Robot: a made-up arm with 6 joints.
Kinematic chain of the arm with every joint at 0, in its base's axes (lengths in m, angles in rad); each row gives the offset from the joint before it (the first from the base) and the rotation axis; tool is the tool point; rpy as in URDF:
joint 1: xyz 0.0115 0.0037 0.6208 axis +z
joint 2: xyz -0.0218 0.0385 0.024 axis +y
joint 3: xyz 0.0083 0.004 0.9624 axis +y
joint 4: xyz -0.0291 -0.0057 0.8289 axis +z
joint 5: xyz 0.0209 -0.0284 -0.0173 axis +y
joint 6: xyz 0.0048 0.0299 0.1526 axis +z
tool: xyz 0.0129 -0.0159 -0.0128 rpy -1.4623 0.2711 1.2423
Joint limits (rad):
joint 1: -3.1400..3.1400
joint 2: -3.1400..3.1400
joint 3: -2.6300..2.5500
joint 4: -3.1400..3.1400
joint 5: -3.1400..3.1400
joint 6: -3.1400..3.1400
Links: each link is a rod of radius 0.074 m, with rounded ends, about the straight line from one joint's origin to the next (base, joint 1, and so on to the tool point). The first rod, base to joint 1, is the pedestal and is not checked.
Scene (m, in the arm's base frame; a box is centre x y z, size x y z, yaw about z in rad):
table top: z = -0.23
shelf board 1: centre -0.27 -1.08 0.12 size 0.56 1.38 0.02 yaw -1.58
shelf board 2: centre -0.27 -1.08 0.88 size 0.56 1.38 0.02 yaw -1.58
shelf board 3: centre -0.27 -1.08 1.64 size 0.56 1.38 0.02 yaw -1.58
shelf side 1: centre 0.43 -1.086 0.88 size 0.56 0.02 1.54 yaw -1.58
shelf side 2: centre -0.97 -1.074 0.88 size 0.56 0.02 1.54 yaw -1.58
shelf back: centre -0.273 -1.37 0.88 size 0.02 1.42 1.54 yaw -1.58
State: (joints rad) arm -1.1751 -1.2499 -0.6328 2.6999 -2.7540 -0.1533
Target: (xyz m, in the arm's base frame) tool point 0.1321 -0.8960 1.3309
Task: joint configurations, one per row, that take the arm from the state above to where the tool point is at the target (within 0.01 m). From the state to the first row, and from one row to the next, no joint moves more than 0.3 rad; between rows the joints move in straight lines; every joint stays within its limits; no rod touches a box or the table.
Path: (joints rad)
1: -1.1971 -1.1254 -0.3371 2.7043 -2.7287 -0.1510
2: -1.2190 -1.0010 -0.0413 2.7087 -2.7033 -0.1487
3: -1.2410 -0.8765 0.2544 2.7132 -2.6780 -0.1464
4: -1.2630 -0.7520 0.5501 2.7176 -2.6527 -0.1441
5: -1.2850 -0.6275 0.8459 2.7220 -2.6274 -0.1418
6: -1.3069 -0.5031 1.1416 2.7264 -2.6020 -0.1395
7: -1.3289 -0.3786 1.4373 2.7308 -2.5767 -0.1372
8: -1.3509 -0.2541 1.7331 2.7352 -2.5514 -0.1349
9: -1.3729 -0.1296 2.0288 2.7397 -2.5261 -0.1326
10: -1.4169 0.0687 1.8072 2.7308 -2.5196 -0.1307
11: -1.4610 0.2671 1.5856 2.7220 -2.5131 -0.1289

